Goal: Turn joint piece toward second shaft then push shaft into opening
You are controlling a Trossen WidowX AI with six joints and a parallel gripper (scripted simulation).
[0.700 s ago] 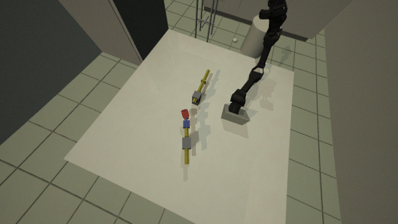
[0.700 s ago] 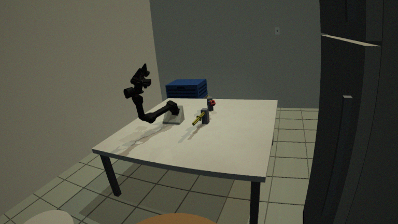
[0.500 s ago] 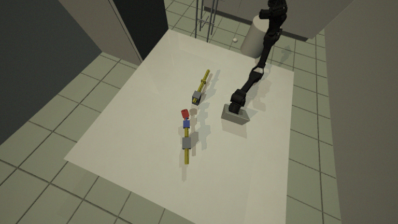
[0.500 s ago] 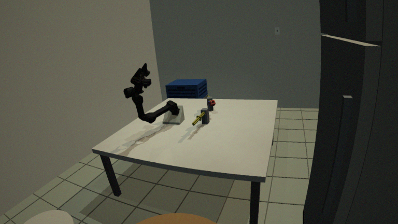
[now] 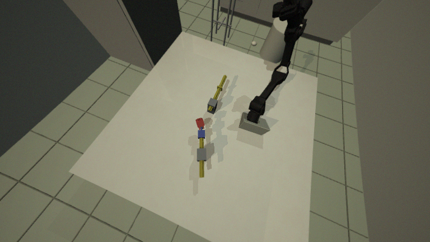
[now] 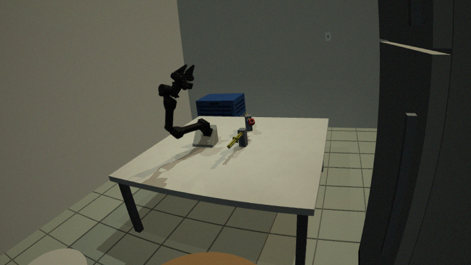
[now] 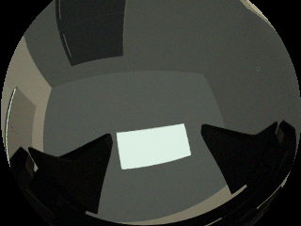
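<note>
My gripper tip is now 150 mm short of the red square joint piece, 500 mm to the right of it and 510 mm above it.
</note>
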